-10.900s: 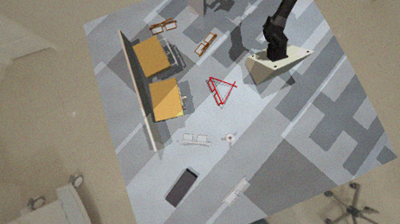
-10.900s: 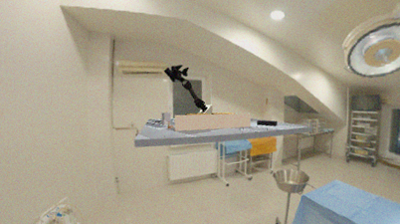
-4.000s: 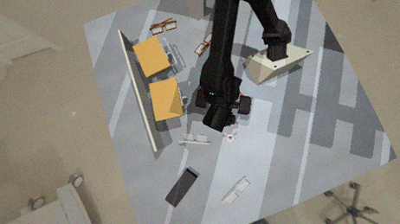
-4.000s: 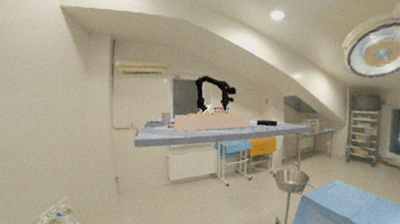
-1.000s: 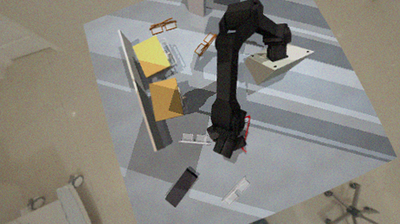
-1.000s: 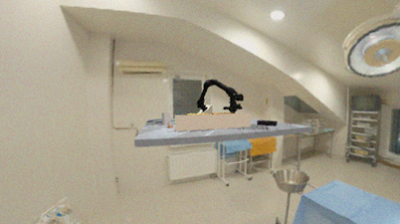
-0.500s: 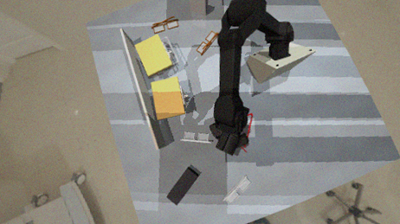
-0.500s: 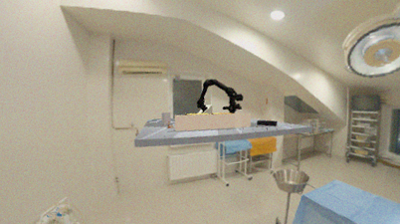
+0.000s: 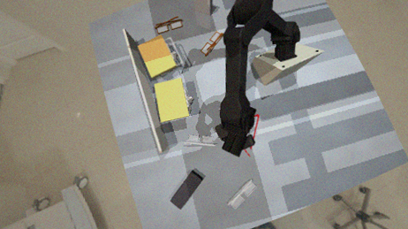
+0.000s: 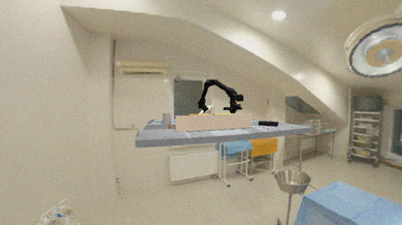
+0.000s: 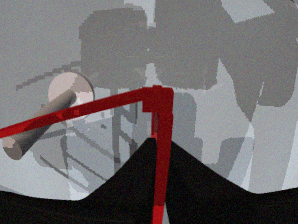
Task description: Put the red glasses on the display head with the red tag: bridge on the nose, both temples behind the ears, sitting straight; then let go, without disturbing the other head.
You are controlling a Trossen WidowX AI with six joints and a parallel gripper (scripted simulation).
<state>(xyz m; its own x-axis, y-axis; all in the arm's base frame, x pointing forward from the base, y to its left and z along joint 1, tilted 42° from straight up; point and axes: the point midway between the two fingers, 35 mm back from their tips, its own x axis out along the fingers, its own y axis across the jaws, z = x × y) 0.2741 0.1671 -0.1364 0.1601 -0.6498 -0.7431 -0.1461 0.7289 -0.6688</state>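
Right now my gripper tip is 7 cm to the right of the round peg and 4 cm above it. From my gripper tip the other things lie so: upright board (35 cm ahead, 27 cm to the right, 1 cm below); then grey block (3 cm behind, 64 cm to the right); then dark case (28 cm ahead, 23 cm to the left, 4 cm below).
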